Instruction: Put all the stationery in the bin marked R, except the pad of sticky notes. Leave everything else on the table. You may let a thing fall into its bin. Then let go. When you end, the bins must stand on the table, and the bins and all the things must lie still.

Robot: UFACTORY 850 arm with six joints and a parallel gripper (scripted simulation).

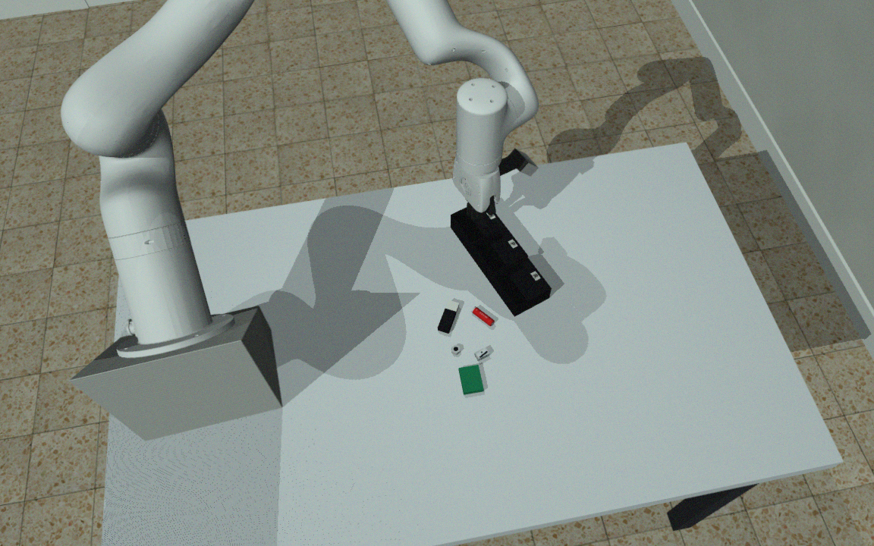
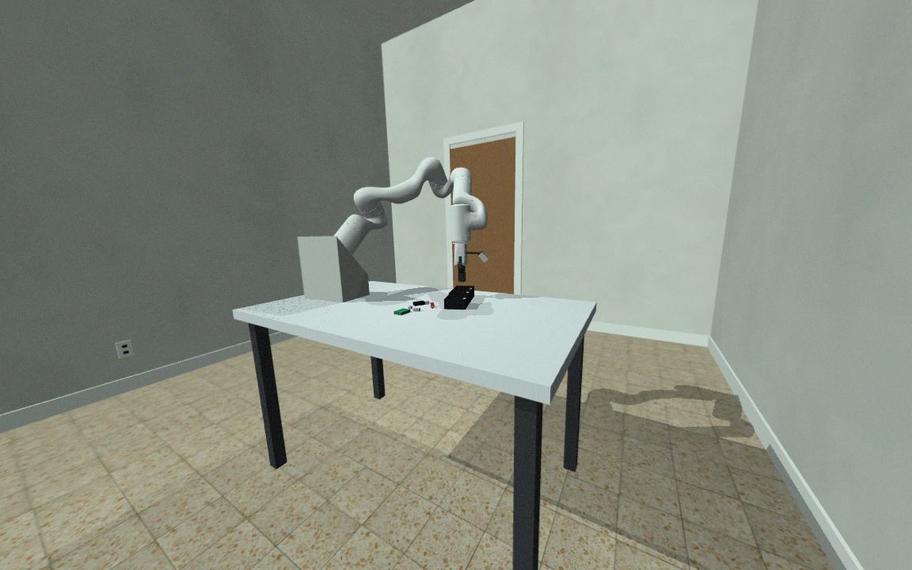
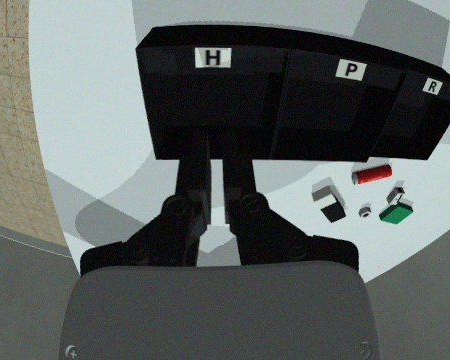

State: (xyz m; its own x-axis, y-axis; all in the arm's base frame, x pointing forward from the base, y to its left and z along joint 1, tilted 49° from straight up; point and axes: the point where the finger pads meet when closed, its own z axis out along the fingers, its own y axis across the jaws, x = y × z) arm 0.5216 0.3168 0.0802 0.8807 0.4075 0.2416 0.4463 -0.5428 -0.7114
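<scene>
Right now the grey sharpener-like block is 2 cm behind my hand, 28 cm to the right of it and 9 cm below it. Round my hand: black-and-white block: 8 cm behind, 19 cm to the right, 9 cm below; grey piece: 7 cm behind, 26 cm to the right, 9 cm below; red cylinder: 1 cm behind, 20 cm to the right, 9 cm below.
</scene>
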